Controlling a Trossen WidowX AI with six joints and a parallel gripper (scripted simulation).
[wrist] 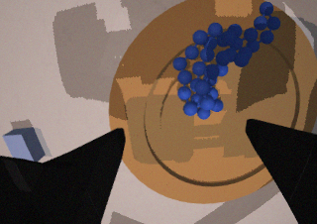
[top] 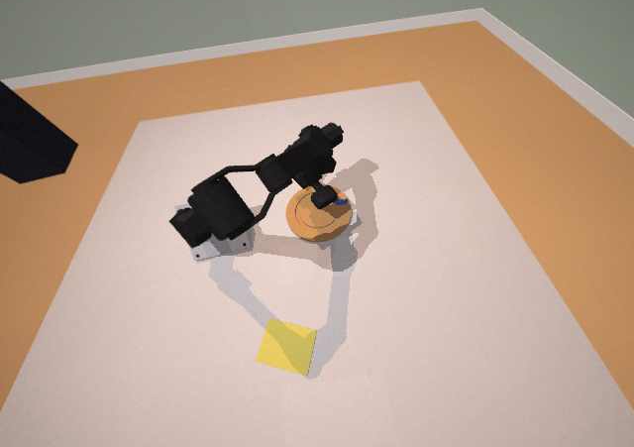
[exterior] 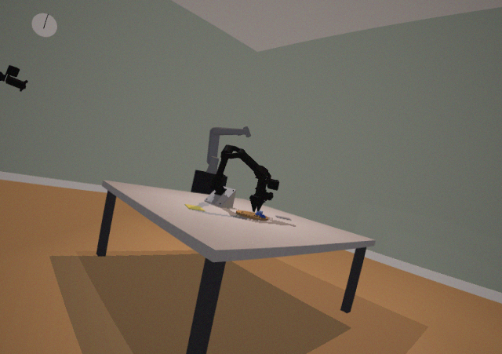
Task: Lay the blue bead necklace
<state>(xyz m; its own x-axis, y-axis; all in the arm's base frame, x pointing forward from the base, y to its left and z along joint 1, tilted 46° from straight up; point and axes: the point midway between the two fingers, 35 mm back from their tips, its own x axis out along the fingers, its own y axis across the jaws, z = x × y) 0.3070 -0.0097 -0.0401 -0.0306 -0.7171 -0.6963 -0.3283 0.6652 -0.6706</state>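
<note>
My gripper tip is now 10 mm short of the round bead board, 40 mm to the left of it and 20 mm above it. Round my gripper tip: yellow square patch: 150 mm behind, 360 mm to the right, 30 mm below; then flat grey tile: 50 mm ahead, 270 mm to the left, 30 mm below; then light blue cube: 80 mm behind, 160 mm to the left, 20 mm below.
</note>
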